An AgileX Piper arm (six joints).
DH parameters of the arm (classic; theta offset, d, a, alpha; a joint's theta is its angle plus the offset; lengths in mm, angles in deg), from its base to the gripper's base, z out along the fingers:
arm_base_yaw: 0 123 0 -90
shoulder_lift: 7.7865 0 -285.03 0
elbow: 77.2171 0 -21.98 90
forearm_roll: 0 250.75 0 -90
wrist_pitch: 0 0 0 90
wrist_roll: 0 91 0 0
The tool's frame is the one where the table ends.
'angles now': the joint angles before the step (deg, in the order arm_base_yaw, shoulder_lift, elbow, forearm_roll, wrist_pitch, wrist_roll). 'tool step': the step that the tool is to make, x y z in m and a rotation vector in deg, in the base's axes. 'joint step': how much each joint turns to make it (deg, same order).
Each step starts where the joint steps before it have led.
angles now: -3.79 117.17 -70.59 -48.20 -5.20 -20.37
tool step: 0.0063 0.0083 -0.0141 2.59 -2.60 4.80
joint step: 0.01 2.87 -0.21 -0.02 -7.40 -1.24
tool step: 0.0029 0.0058 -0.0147 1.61 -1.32 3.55
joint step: -0.01 2.58 0.02 0.01 -5.30 -1.42
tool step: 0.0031 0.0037 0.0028 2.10 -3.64 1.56
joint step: -0.01 0.44 -0.07 2.92 -4.68 -2.64
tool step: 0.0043 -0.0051 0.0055 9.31 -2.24 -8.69
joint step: 0.01 0.06 0.01 13.36 -1.95 -0.62
